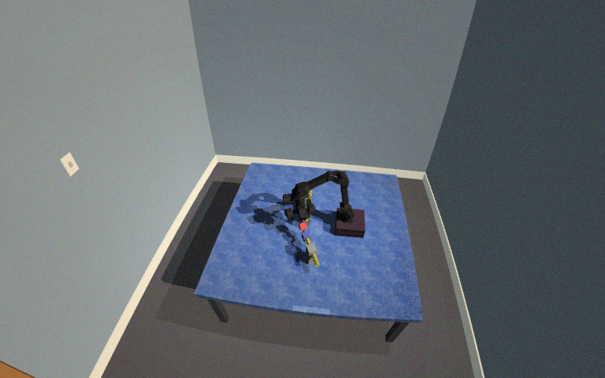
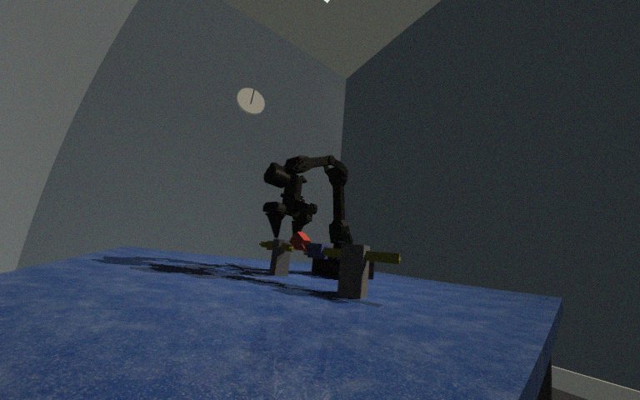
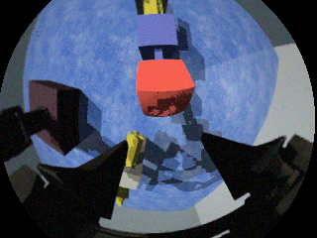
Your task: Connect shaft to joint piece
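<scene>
Right now my gripper tip is 6 cm to the right of the red joint piece and 2 cm past it.
</scene>
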